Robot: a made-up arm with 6 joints.
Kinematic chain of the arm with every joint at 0, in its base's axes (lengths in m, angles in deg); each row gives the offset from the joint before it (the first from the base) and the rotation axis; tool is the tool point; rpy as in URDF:
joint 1: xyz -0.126 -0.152 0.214 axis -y
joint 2: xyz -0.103 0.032 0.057 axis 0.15 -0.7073 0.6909
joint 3: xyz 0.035 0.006 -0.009 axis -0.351 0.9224 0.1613
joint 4: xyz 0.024 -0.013 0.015 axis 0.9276 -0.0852 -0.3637
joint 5: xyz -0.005 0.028 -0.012 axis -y
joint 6: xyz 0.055 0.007 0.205 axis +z
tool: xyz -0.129 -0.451 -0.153 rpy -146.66 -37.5 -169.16
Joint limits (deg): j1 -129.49..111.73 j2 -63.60..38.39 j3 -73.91..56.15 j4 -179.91..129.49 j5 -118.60..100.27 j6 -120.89..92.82
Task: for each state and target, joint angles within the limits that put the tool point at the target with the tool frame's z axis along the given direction. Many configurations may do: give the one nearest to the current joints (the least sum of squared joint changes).
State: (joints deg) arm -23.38 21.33 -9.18 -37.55 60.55 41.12
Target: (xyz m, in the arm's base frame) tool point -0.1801 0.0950 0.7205 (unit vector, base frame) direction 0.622 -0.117 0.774
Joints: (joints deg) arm -9.09 14.43 -37.86 -89.92 51.81 55.88
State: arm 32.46 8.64 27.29 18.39 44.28 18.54
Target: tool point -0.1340 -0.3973 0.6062 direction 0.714 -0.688 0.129
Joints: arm 31.25 11.81 13.50 -14.44 42.55 37.54
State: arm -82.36 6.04 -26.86 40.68 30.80 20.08
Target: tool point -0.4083 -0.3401 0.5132 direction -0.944 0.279 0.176
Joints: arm -64.42 -27.10 4.63 53.97 6.98 3.52
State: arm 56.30 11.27 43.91 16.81 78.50 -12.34
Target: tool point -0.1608 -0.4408 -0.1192 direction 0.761 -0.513 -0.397
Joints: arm 102.05 -12.85 51.52 19.30 63.44 -15.87
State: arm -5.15 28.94 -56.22 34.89 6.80 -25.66
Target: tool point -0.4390 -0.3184 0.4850 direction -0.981 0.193 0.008
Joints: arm -31.52 -0.42 -19.44 24.47 -30.65 -46.78
